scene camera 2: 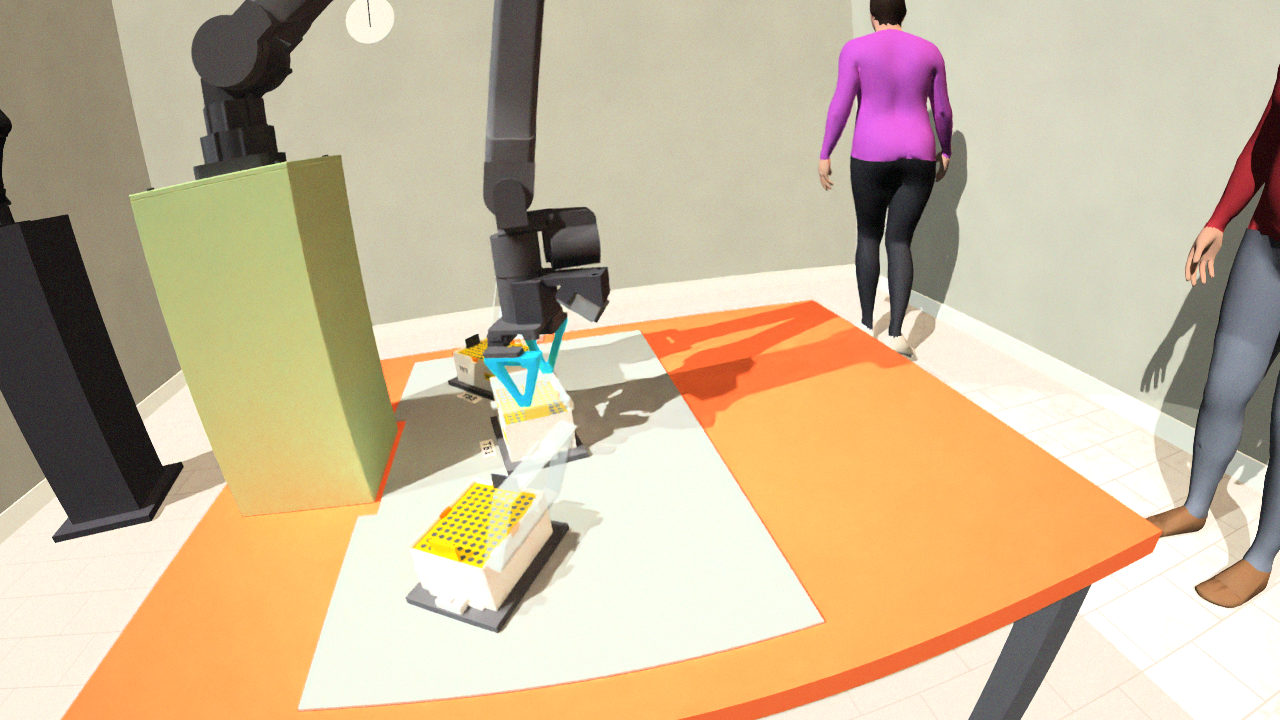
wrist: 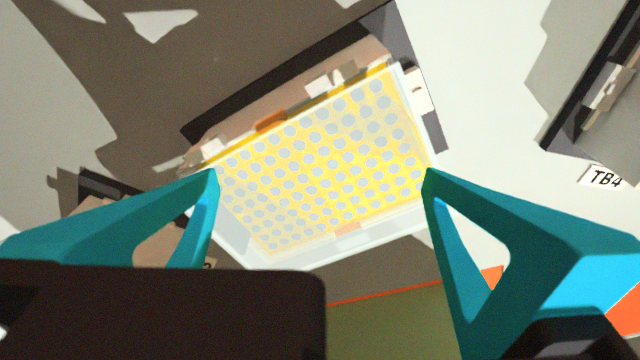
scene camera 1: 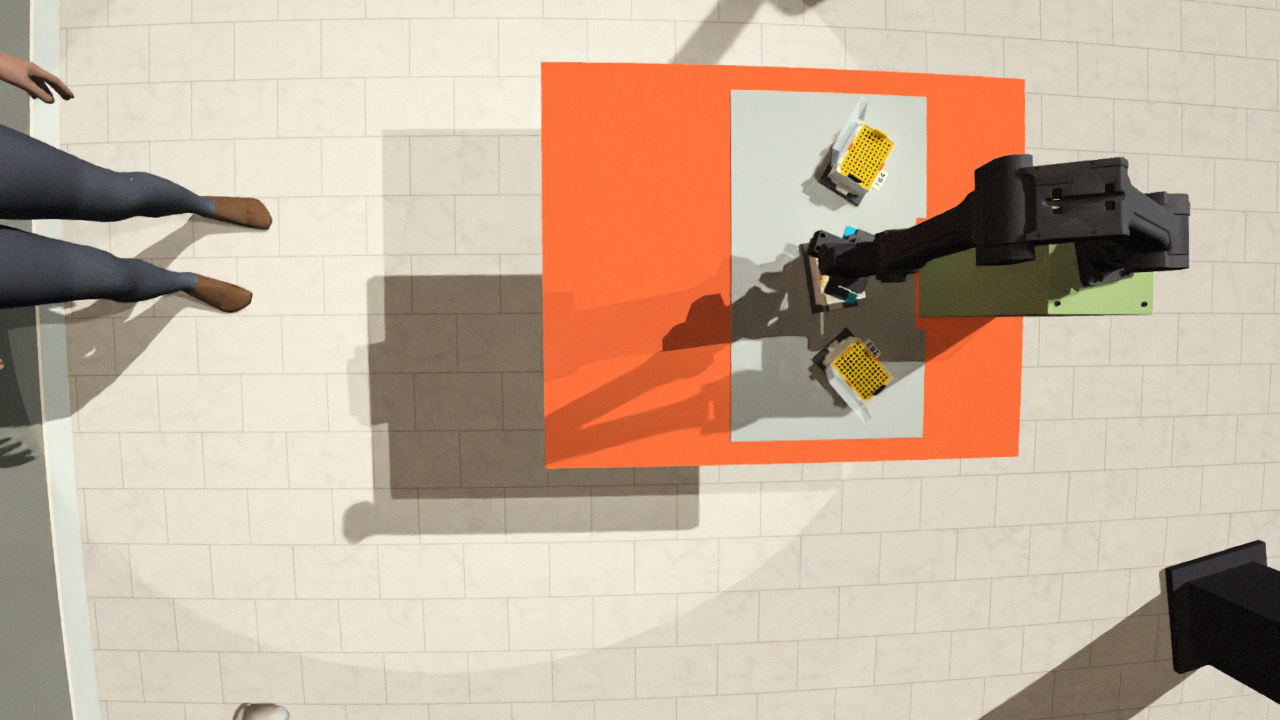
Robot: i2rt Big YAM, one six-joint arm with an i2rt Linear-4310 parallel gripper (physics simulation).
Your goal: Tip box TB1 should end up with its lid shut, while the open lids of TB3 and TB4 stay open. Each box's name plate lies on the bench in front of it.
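Places are measured from the arm's base along level axes (x back, y right, z up), in metres.
Where they show: gripper, between the fingertips: (scene camera 2: 536, 388) (wrist: 320, 179); arm's base, origin of its link: (scene camera 2: 244, 171) (scene camera 1: 1098, 246).
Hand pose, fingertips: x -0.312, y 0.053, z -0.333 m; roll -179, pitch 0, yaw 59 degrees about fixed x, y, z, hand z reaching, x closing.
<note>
Things, the pixels of their top centre, and the offset from my fingertips. "spot": a spot on its surface instead. Level surfaces: height alone.
- Tip box TB1, centre of its top: (wrist: 325, 221) (scene camera 2: 518, 389) (scene camera 1: 847, 271) dx +0.023, dy -0.011, dz +0.001 m
- TB1's name plate, a spot on its surface: (scene camera 2: 486, 447) spot: dx +0.079, dy -0.016, dz -0.075 m
- TB4, centre of its top: (scene camera 2: 474, 507) (scene camera 1: 869, 155) dx +0.118, dy +0.220, dz -0.002 m
- grey mat, height of its surface: dz -0.077 m
- orange bench, height of its surface: dz -0.080 m
Tip box TB1 (scene camera 1: 815, 284) (scene camera 2: 535, 440) (wrist: 325, 155) stands in the middle of the row. Its clear lid covers the yellow rack; whether it is fully down I cannot tell. TB1's name plate (scene camera 2: 486, 447) lies in front. My gripper (scene camera 1: 848, 263) (scene camera 2: 537, 386) (wrist: 320, 179) is open and empty, its cyan fingertips over opposite ends of the lid; contact is unclear. TB4 (scene camera 1: 865, 159) (scene camera 2: 478, 546) has its lid (scene camera 1: 850, 125) (scene camera 2: 547, 467) standing open. TB3 (scene camera 1: 861, 368) (scene camera 2: 465, 368) has its lid (scene camera 1: 853, 402) open, and my left finger partly hides it in the wrist view.
The boxes stand on a grey mat (scene camera 1: 769, 125) (scene camera 2: 680, 573) on the orange bench (scene camera 1: 626, 179) (scene camera 2: 895, 465). The green pedestal (scene camera 1: 984, 286) (scene camera 2: 259, 358) rises at the bench's edge in front of TB1. TB3 and TB4 flank TB1. A person (scene camera 2: 897, 107) stands beyond the bench.
</note>
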